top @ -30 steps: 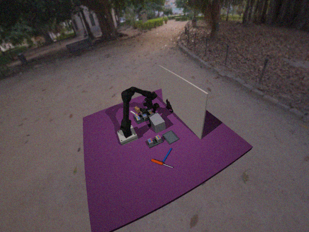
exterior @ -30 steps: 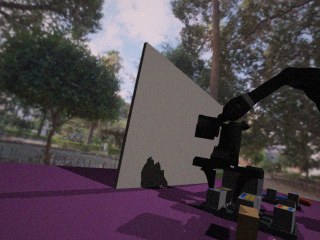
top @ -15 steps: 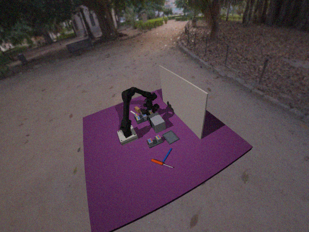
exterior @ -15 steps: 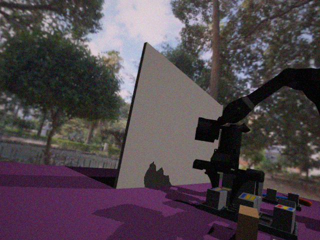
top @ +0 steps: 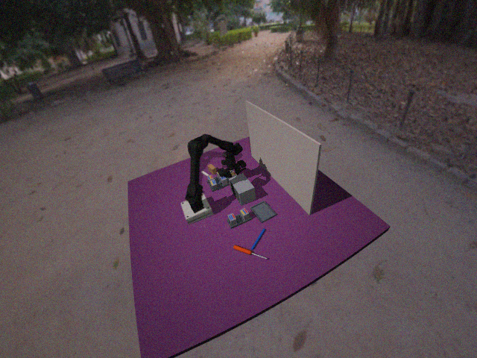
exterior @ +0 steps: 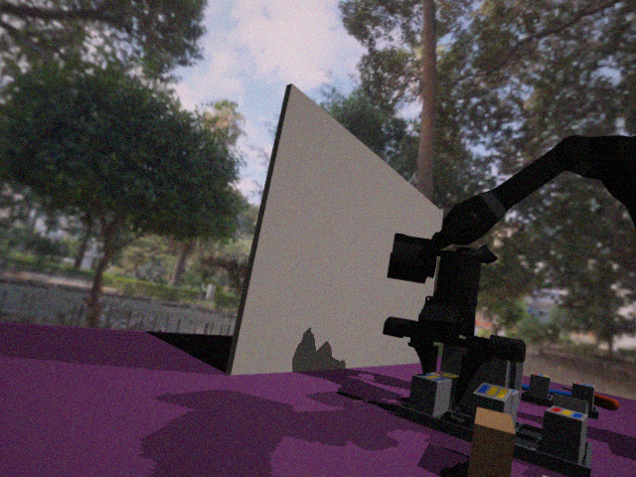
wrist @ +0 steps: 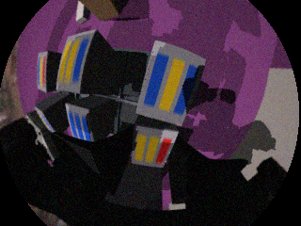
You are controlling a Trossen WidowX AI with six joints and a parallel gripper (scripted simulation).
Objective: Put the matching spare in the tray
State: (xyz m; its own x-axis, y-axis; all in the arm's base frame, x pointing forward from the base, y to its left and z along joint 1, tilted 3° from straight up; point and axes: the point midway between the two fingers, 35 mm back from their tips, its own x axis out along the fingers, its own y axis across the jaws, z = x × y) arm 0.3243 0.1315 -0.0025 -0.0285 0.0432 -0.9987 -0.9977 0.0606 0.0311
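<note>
Right now my gripper tip is 2 cm past the grey tray, 36 cm to the left of it and 1 cm above it. The rest, counted from my gripper tip: tan block: 8 cm behind, 18 cm to the left, 1 cm above; then grey mounted unit: 3 cm behind, 15 cm to the right, 3 cm above; then grey spare block: 2 cm above.
</note>
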